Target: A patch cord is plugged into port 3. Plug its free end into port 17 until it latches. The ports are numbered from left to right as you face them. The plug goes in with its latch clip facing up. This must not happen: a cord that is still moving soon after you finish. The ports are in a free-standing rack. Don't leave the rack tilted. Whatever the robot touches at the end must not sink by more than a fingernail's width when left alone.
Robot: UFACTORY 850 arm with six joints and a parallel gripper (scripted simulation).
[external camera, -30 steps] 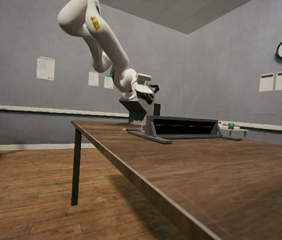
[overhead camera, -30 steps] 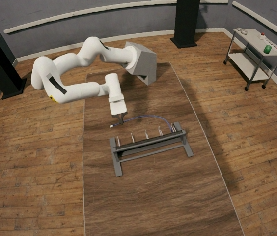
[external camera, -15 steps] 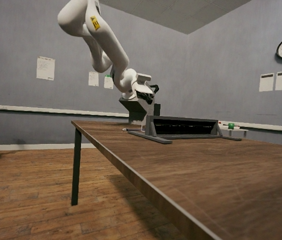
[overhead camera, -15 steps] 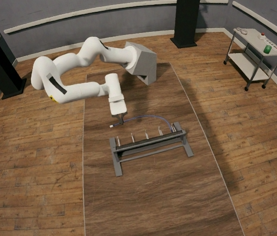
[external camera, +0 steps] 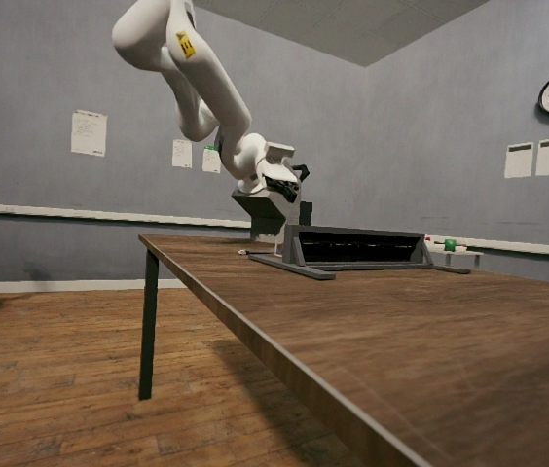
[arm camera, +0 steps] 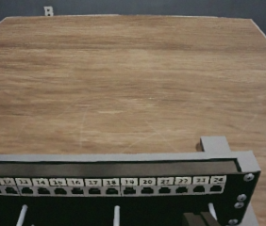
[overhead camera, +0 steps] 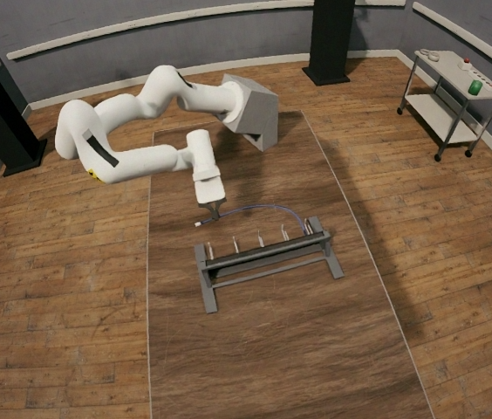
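Right now the white plug is 17 cm below my hand, 11 cm behind it and 8 cm to the right of it.
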